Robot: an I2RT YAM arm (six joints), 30 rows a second.
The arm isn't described. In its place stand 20 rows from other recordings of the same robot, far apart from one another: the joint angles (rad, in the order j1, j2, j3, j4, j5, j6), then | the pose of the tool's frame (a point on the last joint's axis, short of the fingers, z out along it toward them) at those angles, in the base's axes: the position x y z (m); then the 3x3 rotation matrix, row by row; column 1 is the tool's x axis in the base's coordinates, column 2 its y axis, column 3 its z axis.
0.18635, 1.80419, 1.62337, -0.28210, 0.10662, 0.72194 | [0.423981 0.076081 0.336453], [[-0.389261 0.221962 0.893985], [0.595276 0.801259 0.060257], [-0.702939 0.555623 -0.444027]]
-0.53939, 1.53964, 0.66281, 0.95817, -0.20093, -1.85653 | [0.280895 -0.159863 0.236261], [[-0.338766 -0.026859 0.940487], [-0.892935 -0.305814 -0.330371], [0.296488 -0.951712 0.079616]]
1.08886, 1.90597, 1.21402, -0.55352, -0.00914, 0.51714 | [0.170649 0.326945 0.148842], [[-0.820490 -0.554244 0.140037], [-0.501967 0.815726 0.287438], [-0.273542 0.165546 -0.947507]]
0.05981, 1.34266, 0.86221, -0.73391, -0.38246, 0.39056 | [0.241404 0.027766 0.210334], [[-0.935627 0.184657 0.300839], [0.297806 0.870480 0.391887], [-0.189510 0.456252 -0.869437]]
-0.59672, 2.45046, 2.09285, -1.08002, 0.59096, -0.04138 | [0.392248 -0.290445 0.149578], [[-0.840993 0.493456 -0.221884], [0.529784 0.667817 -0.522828], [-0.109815 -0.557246 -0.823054]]
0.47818, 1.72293, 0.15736, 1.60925, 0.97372, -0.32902 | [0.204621 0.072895 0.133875], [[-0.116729 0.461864 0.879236], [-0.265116 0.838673 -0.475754], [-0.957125 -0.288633 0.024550]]
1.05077, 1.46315, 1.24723, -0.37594, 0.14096, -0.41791 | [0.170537 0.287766 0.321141], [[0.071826 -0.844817 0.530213], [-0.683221 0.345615 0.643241], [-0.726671 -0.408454 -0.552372]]
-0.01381, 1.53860, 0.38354, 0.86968, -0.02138, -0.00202 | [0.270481 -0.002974 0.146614], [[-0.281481 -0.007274 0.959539], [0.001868 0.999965 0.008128], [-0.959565 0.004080 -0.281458]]
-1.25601, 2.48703, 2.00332, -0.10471, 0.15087, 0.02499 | [0.169863 -0.538952 0.152795], [[-0.147340 0.982758 0.111704], [0.532287 0.173972 -0.828495], [-0.833643 -0.062612 -0.548742]]
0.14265, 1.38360, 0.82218, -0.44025, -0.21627, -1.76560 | [0.265003 0.045779 0.201619], [[0.409935 -0.769009 0.490489], [-0.909187 -0.301454 0.287237], [-0.073028 -0.563694 -0.822749]]
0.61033, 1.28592, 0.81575, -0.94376, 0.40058, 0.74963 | [0.178473 0.107886 0.203887], [[-0.918019 0.201744 0.341381], [0.123589 0.963592 -0.237101], [-0.376785 -0.175472 -0.909529]]
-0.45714, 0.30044, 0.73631, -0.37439, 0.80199, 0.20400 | [0.045372 -0.050833 0.355526], [[0.246570 0.919725 0.305466], [0.035687 0.306367 -0.951244], [-0.968468 0.245450 0.042719]]
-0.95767, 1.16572, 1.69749, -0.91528, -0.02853, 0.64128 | [0.114954 -0.161619 0.491076], [[0.307416 0.771710 0.556739], [0.602261 0.295188 -0.741718], [-0.736734 0.563318 -0.374026]]
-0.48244, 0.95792, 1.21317, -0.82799, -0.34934, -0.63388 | [0.165424 -0.072880 0.391137], [[-0.494078 -0.138427 0.858327], [-0.369444 0.927105 -0.063143], [-0.787019 -0.348301 -0.509203]]
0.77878, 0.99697, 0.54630, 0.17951, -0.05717, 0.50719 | [0.161494 0.162229 0.253171], [[-0.526300 -0.554633 0.644508], [0.161921 0.678735 0.716310], [-0.834740 0.481353 -0.267412]]
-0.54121, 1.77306, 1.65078, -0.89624, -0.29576, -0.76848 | [0.331219 -0.186981 0.309798], [[-0.776036 -0.247064 0.580283], [-0.309271 0.950934 -0.008726], [-0.549654 -0.186237 -0.814368]]
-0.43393, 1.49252, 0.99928, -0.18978, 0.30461, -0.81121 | [0.292480 -0.147299 0.245400], [[-0.838228 0.006312 0.545283], [-0.373975 0.721097 -0.583234], [-0.396884 -0.692805 -0.602083]]
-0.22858, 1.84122, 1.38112, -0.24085, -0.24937, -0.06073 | [0.410683 -0.086523 0.242903], [[-0.629188 -0.002307 0.777249], [0.085992 0.993650 0.072560], [-0.772481 0.112491 -0.624995]]
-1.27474, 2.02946, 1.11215, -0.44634, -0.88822, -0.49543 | [0.129501 -0.329882 0.097777], [[-0.515889 0.354109 0.780042], [0.663439 0.741205 0.102294], [-0.541948 0.570283 -0.617309]]
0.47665, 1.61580, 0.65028, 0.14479, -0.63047, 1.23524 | [0.248639 0.152008 0.134719], [[-0.901165 0.374215 0.218781], [0.393052 0.492584 0.776448], [0.182790 0.785700 -0.590986]]
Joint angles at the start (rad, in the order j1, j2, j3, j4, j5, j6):
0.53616 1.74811 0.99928 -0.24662 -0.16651 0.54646
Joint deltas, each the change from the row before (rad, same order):
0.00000 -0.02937 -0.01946 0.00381 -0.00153 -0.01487
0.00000 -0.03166 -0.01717 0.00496 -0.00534 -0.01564
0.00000 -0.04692 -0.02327 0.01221 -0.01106 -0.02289
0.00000 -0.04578 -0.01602 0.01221 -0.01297 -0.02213
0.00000 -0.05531 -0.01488 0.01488 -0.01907 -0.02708
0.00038 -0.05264 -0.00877 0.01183 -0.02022 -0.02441
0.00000 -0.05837 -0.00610 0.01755 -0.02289 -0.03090
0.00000 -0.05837 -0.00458 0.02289 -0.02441 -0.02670
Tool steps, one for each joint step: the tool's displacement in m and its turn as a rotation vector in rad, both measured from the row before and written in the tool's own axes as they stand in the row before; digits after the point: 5 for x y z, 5 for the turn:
0.00232 -0.00010 -0.00632 -0.00826 -0.01083 -0.01715
0.00151 0.00074 -0.00716 -0.01421 -0.01393 -0.01894
0.00137 0.00183 -0.01071 -0.02674 -0.02555 -0.02927
-0.00049 0.00313 -0.01108 -0.03059 -0.03050 -0.03009
-0.00179 0.00476 -0.01376 -0.04101 -0.04015 -0.03844
-0.00304 0.00567 -0.01352 -0.04128 -0.04068 -0.03718
-0.00499 0.00716 -0.01534 -0.04765 -0.05324 -0.04804
-0.00622 0.00790 -0.01540 -0.04977 -0.05979 -0.04727

